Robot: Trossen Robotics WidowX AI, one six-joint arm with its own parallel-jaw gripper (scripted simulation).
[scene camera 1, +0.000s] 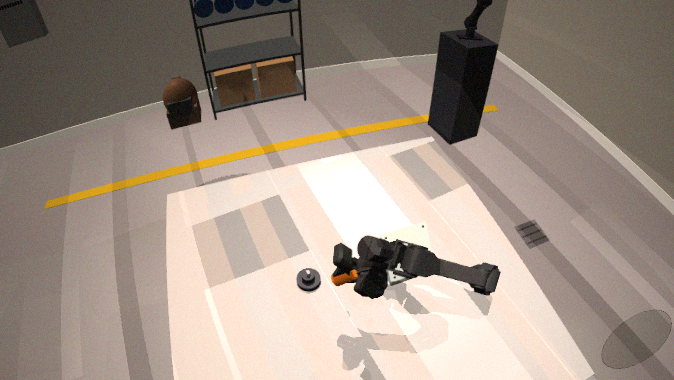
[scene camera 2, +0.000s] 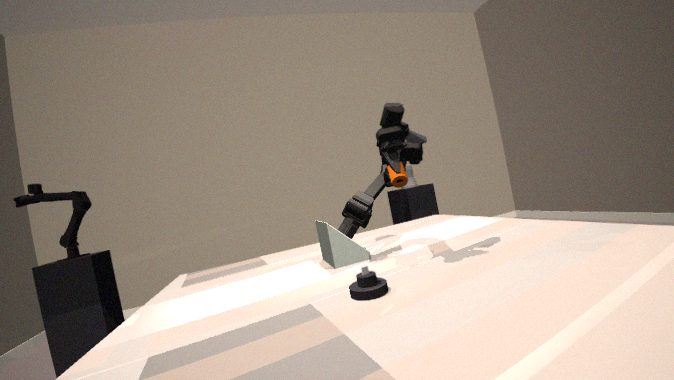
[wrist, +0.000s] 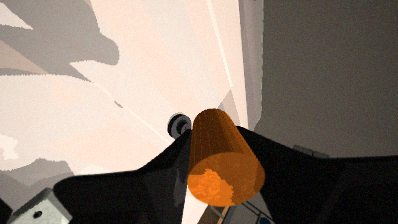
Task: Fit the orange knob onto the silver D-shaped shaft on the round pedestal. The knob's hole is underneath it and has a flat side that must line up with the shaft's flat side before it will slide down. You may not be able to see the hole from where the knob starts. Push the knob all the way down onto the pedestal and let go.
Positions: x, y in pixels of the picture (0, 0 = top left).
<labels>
The gripper shows in scene camera 1 [338, 278], in scene camera 2 [399, 179] and in the wrist view [213, 131].
</labels>
